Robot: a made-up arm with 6 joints.
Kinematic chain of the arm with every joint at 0, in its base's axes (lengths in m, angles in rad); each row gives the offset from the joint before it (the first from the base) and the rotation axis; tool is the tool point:
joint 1: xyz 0 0 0.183 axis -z
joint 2: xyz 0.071 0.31 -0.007 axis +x
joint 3: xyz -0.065 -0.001 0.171 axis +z
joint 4: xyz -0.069 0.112 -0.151 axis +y
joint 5: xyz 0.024 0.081 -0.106 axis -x
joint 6: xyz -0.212 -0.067 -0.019 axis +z
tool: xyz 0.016 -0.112 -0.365
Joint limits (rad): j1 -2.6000..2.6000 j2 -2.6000..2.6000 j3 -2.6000..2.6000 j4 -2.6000..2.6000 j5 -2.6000..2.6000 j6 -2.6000..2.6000
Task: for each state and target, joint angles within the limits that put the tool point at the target. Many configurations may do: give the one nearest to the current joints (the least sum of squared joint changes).
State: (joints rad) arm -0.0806 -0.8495 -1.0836 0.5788 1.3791 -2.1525
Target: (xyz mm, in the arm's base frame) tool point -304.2 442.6 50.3
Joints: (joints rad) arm 0.2285 -0.9587 -0.7846 0.2959 1.4751 -2.2946
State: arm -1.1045 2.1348 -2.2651 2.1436 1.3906 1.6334
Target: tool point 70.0 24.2 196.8
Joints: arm -1.0905 2.3659 -2.3683 2.2163 1.0865 1.7354
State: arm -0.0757 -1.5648 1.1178 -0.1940 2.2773 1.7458
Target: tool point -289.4 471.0 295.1
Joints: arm -0.4272 -1.7389 0.9218 -0.1071 2.4125 1.6992
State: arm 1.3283 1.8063 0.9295 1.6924 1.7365 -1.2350
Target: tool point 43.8 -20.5 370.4
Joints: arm 1.2201 1.7322 1.4188 1.7765 2.3338 -1.0808
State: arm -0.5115 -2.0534 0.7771 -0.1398 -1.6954 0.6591
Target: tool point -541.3 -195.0 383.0
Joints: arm -0.4932 -2.2951 1.2387 0.0196 -1.3866 0.5426
